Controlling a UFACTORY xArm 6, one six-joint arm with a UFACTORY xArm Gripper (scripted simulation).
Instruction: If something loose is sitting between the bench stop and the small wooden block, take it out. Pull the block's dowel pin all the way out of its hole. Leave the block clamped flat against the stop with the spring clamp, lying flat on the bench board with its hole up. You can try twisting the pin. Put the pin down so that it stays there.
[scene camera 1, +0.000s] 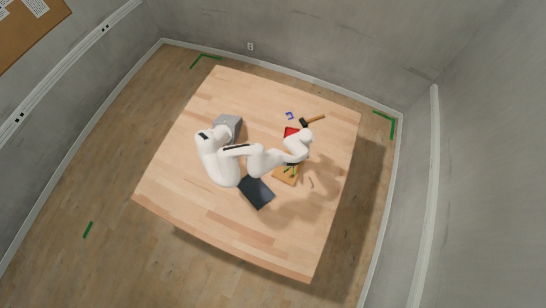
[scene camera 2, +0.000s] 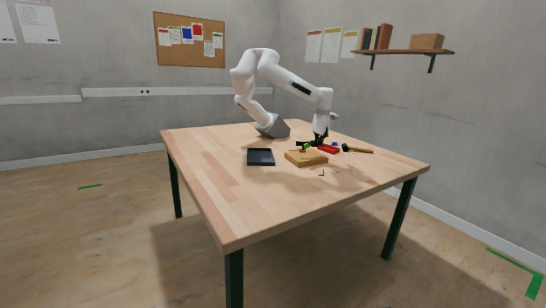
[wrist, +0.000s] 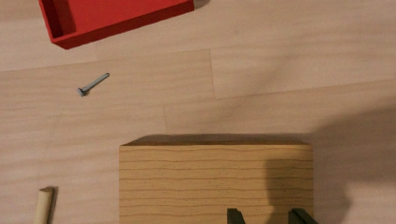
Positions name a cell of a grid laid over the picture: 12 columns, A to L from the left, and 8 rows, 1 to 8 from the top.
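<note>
A dark flat tray (scene camera 1: F6) is in the scene, along with a bench stop (wrist: F7). In the wrist view the dark flat tray is out of frame.
</note>
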